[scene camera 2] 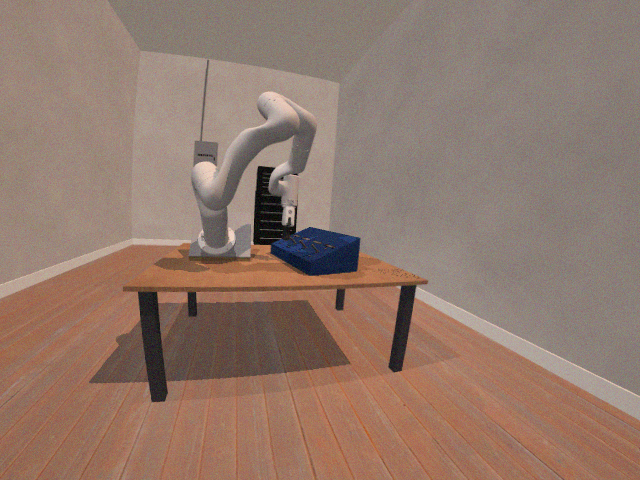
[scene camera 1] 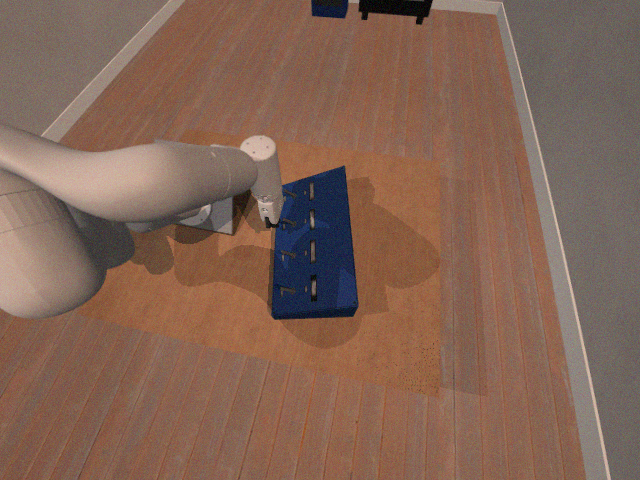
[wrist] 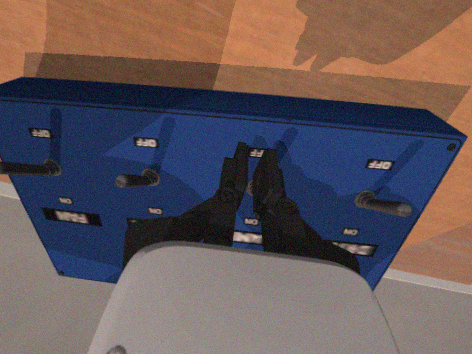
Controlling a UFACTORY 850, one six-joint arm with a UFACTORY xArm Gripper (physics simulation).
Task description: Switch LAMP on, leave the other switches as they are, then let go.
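Observation:
The blue switch panel point(scene camera 1: 330, 232) point(scene camera 2: 338, 253) point(wrist: 95, 200) carries a row of dark levers with OFF and ON marks. The LAMP switch point(scene camera 1: 289, 223) point(wrist: 251, 188) is beside my gripper; in the wrist view its lever is mostly hidden by the fingers and its name label is partly covered. My gripper point(scene camera 1: 271, 224) point(scene camera 2: 287, 233) point(wrist: 250, 159) points down over the panel's OFF side, shut to a narrow gap with nothing held. Whether it touches the lever, and the lever's exact position, I cannot tell.
In the wrist view, the FAN lever point(wrist: 30, 167) and another lever point(wrist: 137, 180) stand left of the fingers, and one lever point(wrist: 385, 204) stands to the right. The panel rests on the wooden table point(scene camera 1: 403, 335) point(scene camera 2: 206, 279). A black rack stands behind in scene camera 2.

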